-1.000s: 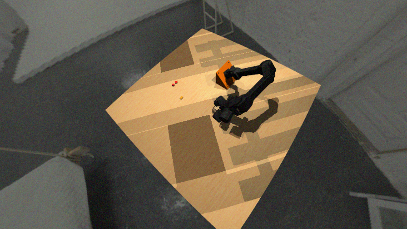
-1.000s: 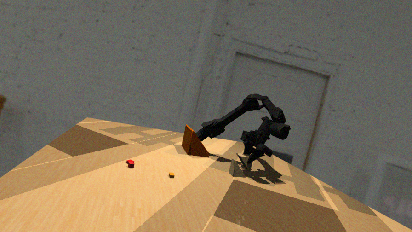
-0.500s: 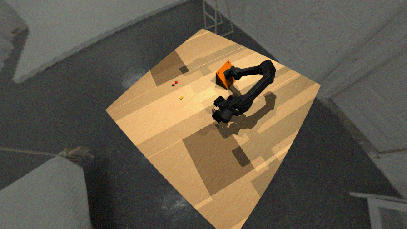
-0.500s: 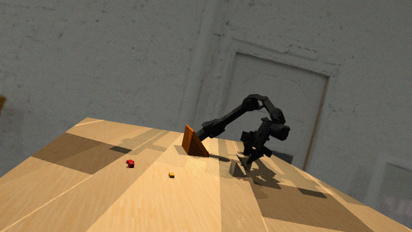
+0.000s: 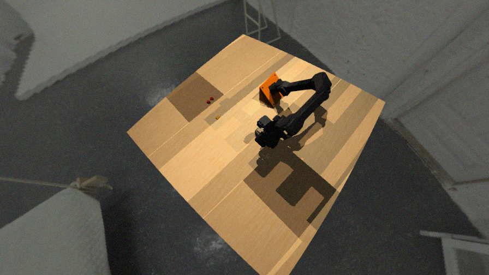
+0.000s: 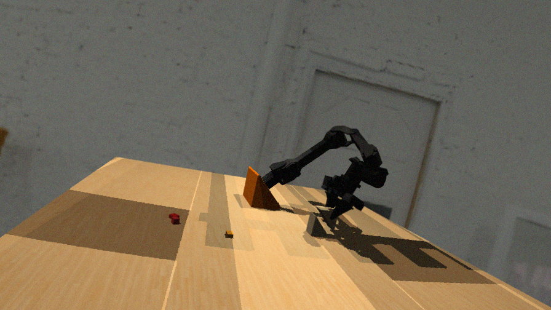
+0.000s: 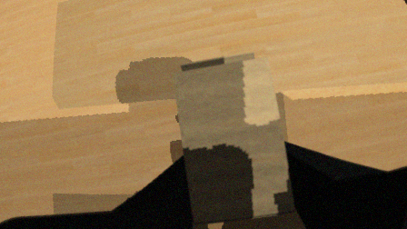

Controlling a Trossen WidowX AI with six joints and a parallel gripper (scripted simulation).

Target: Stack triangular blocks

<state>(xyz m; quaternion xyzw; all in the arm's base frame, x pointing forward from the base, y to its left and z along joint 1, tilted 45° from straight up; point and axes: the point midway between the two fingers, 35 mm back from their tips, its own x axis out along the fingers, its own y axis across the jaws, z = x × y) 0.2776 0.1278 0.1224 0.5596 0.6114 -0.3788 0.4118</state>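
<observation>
Now: gripper tip 50 mm above the grey triangular block and 40 mm to the left of it. From my gripper tip the other things lie so: small yellow cube (320 mm to the right, 90 mm ahead, 60 mm below); then small brown piece (140 mm behind, 80 mm to the left, 60 mm below); then red piece (470 mm to the right, 60 mm ahead, 50 mm below).
</observation>
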